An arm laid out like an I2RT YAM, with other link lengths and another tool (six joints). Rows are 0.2 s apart.
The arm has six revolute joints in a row. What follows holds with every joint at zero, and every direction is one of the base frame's. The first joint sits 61.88 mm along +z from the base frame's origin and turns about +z. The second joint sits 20.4 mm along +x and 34.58 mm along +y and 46.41 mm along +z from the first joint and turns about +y. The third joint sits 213.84 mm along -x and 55.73 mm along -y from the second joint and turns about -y. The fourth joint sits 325.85 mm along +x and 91.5 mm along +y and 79.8 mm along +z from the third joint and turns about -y. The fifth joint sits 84.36 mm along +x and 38.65 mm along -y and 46.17 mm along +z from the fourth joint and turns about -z. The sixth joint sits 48.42 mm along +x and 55.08 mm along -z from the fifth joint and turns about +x. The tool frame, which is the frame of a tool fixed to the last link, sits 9 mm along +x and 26 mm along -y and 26 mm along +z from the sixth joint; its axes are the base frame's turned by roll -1.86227, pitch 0.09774 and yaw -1.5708 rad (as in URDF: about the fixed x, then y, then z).
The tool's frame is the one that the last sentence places.
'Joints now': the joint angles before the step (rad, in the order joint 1, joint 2, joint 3, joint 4, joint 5, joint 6). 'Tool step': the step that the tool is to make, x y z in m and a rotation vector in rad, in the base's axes. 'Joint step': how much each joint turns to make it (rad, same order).
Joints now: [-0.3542, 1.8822, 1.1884, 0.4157, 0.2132, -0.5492]
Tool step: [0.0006, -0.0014, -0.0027, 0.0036, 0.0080, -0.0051]
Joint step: [-0.0017, 0.0082, 0.0052, -0.0061, 0.0031, 0.0016]
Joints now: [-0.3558, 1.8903, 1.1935, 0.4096, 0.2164, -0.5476]
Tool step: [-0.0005, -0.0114, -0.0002, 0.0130, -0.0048, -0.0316]
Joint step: [-0.0184, 0.0153, 0.0202, -0.0089, 0.0087, 0.0175]
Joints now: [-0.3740, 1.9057, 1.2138, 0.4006, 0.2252, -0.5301]
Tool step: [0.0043, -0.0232, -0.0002, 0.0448, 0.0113, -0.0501]
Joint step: [-0.0337, 0.0477, 0.0767, -0.0658, 0.0043, 0.0414]
